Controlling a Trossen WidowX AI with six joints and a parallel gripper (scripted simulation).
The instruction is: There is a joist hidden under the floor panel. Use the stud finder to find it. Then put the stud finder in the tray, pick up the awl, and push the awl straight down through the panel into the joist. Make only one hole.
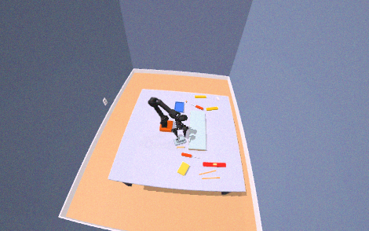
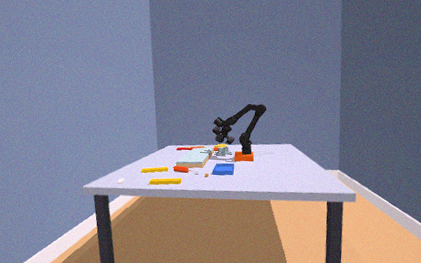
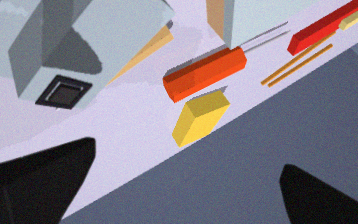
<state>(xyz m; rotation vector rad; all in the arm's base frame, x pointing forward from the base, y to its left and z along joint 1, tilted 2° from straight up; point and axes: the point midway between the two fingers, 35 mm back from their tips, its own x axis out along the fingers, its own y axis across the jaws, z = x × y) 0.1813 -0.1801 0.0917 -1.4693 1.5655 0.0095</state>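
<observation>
Right now the stud finder is 8 cm below my gripper tip, 2 cm to the left of it and 2 cm behind it. The rest, counted from my gripper tip: awl (11 cm below, 5 cm to the right, 4 cm behind); red level (33 cm ahead, 25 cm to the right, 11 cm below); yellow block (28 cm to the right, 11 cm below, 2 cm ahead).
</observation>
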